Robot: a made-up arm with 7 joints.
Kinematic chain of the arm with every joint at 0, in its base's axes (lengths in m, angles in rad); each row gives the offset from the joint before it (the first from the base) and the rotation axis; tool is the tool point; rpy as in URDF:
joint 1: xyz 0 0 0.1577 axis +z
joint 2: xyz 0 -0.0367 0.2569 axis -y
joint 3: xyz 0 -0.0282 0.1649 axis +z
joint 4: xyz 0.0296 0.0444 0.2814 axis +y
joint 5: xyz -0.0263 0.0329 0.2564 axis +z
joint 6: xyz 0 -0.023 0.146 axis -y
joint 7: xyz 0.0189 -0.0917 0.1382 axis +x
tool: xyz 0 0 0 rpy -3.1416 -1.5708 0
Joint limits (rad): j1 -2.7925..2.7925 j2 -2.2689..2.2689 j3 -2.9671..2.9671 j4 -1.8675..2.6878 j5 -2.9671..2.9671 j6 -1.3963..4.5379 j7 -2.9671..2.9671
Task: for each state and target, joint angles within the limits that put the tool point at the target. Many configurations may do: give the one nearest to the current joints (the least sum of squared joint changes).
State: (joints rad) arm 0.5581 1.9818 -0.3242 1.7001 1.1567 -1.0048 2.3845
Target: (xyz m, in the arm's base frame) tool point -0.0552 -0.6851 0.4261
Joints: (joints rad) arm 0.7723 2.2689 -1.0550 1.3866 0.8975 -1.0308 2.3845
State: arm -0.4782 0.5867 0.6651 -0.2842 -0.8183 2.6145 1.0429
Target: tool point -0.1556 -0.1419 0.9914
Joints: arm -0.2910 -0.2436 0.5728 -0.7959 -0.7930 2.8812 1.0429
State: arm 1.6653 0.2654 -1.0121 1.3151 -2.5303 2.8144 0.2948
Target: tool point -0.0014 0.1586 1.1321
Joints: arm 1.8609 0.2175 -0.7013 0.8993 -2.3384 2.6989 0.2948
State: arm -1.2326 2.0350 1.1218 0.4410 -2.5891 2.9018 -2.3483
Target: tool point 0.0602 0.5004 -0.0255
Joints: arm -1.1992 2.1968 1.1836 0.9239 -2.8353 2.8672 -2.3483
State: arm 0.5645 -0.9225 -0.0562 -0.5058 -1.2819 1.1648 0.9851
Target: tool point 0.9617 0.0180 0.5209
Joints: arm -0.0550 -1.5617 -0.0674 0.0579 -1.2369 0.8786 0.9851
